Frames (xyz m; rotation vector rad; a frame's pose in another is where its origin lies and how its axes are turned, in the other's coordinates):
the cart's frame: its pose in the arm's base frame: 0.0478 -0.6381 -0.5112 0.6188 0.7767 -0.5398
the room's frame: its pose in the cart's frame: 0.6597 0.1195 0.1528 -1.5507 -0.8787 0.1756
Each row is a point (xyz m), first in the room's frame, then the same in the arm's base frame.
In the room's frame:
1: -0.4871 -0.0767 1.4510
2: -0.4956 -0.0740 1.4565
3: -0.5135 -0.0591 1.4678
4: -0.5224 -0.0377 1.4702
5: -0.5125 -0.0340 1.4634
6: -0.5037 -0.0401 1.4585
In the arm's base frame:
1: 0.2115 0.3268 0.0660
2: 0.2031 0.3327 0.0682
3: 0.1842 0.3501 0.0651
4: 0.1729 0.3643 0.0505
5: 0.1818 0.3611 0.0422
6: 0.1910 0.3538 0.0431

